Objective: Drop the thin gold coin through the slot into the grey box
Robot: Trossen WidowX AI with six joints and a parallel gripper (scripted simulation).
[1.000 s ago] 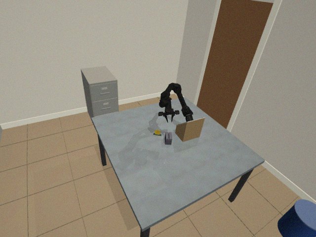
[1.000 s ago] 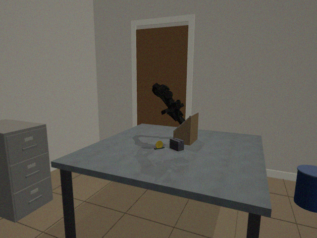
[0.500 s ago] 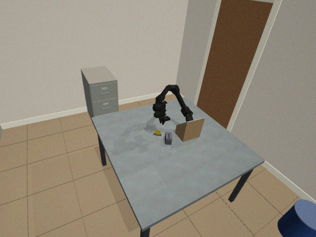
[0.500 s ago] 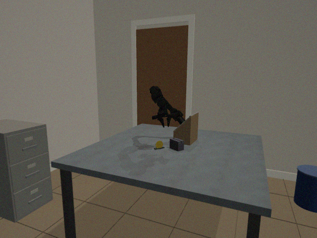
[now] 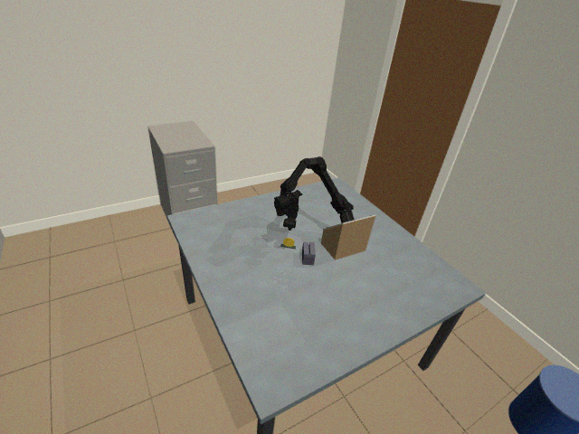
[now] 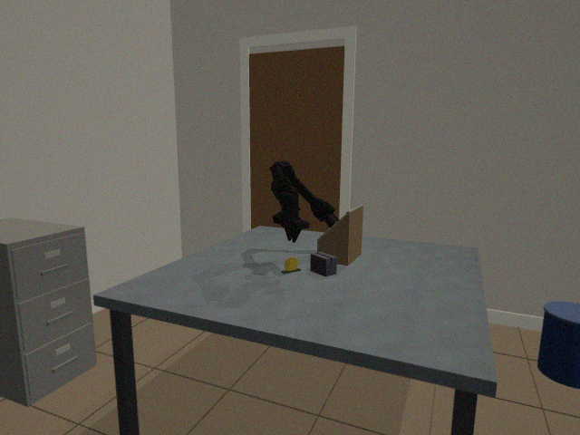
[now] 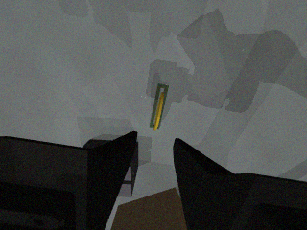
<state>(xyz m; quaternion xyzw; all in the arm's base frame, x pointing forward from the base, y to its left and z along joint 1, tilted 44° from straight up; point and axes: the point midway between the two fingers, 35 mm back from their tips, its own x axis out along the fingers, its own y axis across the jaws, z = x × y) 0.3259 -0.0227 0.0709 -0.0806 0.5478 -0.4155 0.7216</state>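
Right now my gripper tip is 100 mm above the gold coin.
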